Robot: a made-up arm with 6 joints. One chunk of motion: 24 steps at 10 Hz.
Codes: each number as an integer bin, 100 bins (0 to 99) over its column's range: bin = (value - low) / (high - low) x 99, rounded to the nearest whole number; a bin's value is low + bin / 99 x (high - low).
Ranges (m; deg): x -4.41..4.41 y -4.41..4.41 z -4.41..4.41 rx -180..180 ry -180..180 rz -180..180
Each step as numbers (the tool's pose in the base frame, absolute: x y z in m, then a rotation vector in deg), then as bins.
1 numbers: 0.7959 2.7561 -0.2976 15.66 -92.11 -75.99
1 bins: 58 80 46 54 24 29
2 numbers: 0.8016 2.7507 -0.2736 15.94 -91.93 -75.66
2 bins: 58 80 46 54 24 29
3 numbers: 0.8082 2.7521 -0.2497 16.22 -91.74 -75.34
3 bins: 59 80 47 54 24 29
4 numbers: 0.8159 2.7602 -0.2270 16.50 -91.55 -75.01
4 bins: 59 80 47 54 24 29
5 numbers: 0.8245 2.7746 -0.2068 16.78 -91.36 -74.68
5 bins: 59 81 47 54 24 29
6 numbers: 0.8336 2.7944 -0.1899 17.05 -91.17 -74.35
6 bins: 59 81 47 54 24 29
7 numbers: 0.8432 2.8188 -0.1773 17.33 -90.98 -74.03
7 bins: 59 81 48 54 24 29
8 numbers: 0.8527 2.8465 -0.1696 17.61 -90.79 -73.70
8 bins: 59 81 48 54 25 29
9 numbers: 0.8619 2.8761 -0.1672 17.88 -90.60 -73.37
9 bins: 59 82 48 54 25 29
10 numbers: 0.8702 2.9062 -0.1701 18.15 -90.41 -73.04
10 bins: 59 82 48 54 25 29
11 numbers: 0.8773 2.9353 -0.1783 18.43 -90.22 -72.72
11 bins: 59 82 47 55 25 30
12 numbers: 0.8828 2.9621 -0.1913 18.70 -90.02 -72.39
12 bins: 59 83 47 55 25 30
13 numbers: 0.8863 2.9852 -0.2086 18.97 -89.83 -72.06
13 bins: 59 83 47 55 25 30
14 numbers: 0.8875 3.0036 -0.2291 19.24 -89.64 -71.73
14 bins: 59 83 47 55 25 30
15 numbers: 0.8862 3.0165 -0.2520 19.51 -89.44 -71.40
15 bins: 59 83 47 55 25 30
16 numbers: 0.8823 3.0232 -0.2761 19.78 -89.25 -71.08
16 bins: 59 83 46 55 25 30
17 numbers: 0.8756 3.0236 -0.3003 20.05 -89.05 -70.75
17 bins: 59 83 46 55 25 30
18 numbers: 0.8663 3.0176 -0.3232 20.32 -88.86 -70.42
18 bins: 59 83 46 55 25 30
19 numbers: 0.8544 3.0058 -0.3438 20.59 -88.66 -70.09
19 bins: 59 83 46 55 25 30
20 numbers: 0.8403 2.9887 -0.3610 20.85 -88.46 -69.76
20 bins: 59 83 45 55 25 30
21 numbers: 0.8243 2.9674 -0.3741 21.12 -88.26 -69.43
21 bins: 59 83 45 55 25 30
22 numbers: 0.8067 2.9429 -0.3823 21.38 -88.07 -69.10
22 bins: 59 83 45 55 25 30
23 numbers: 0.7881 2.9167 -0.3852 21.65 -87.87 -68.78
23 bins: 58 82 45 55 25 31
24 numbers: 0.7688 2.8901 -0.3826 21.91 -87.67 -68.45
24 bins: 58 82 45 56 25 31
